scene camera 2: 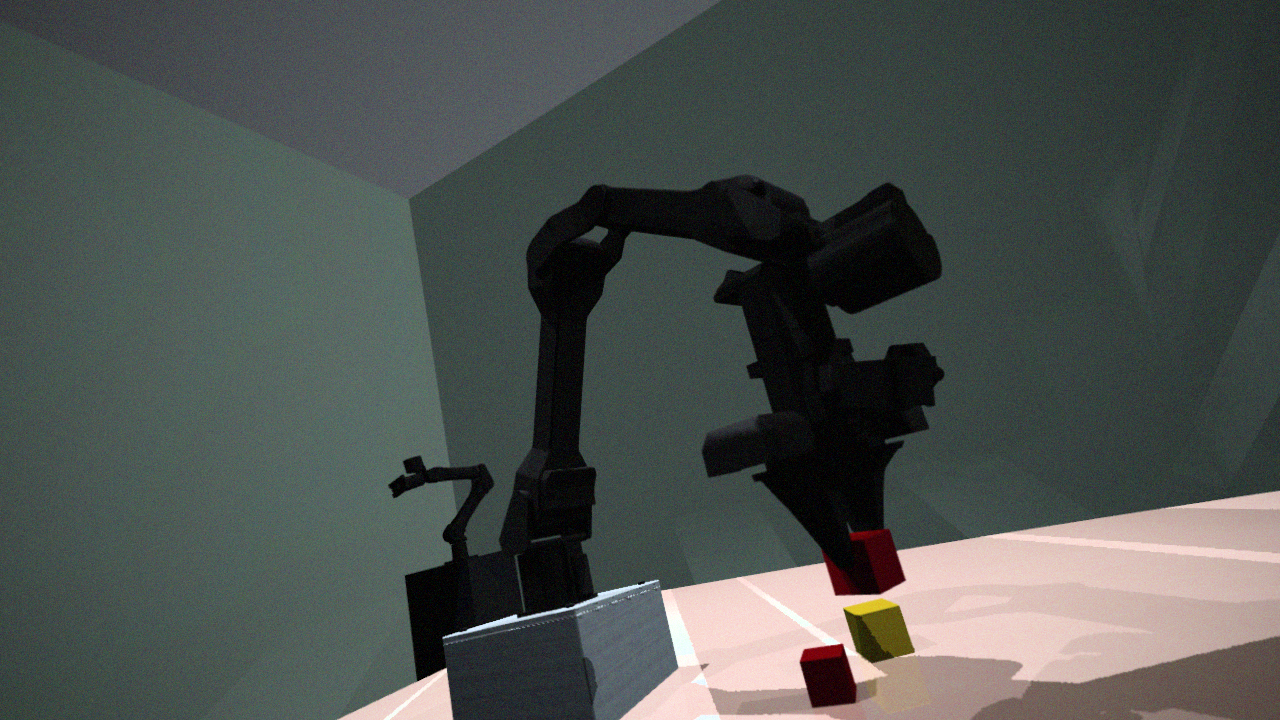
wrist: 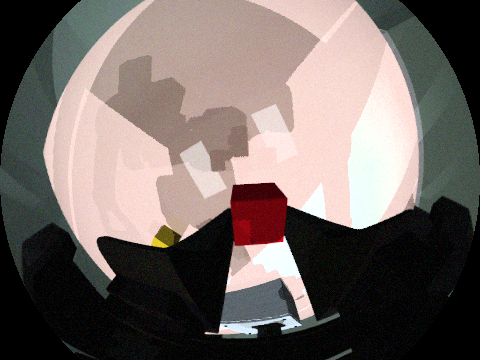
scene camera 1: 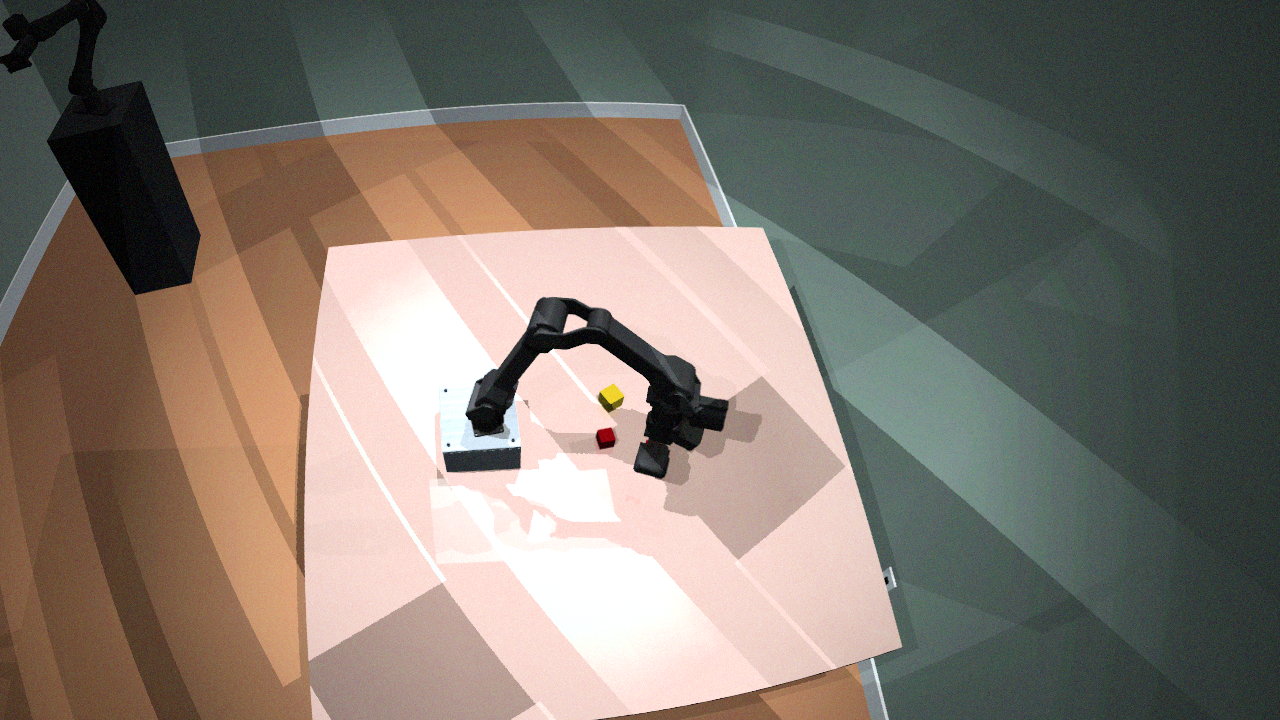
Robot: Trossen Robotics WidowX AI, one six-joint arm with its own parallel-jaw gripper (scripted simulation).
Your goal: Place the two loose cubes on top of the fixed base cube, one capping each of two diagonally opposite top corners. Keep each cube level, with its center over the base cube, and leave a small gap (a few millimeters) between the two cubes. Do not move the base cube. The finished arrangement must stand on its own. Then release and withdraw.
Scene:
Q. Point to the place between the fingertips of my gripper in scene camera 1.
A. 651, 452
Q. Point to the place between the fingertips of my gripper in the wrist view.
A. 256, 212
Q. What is my gripper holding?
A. A red cube.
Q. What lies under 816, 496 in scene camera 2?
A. My gripper.

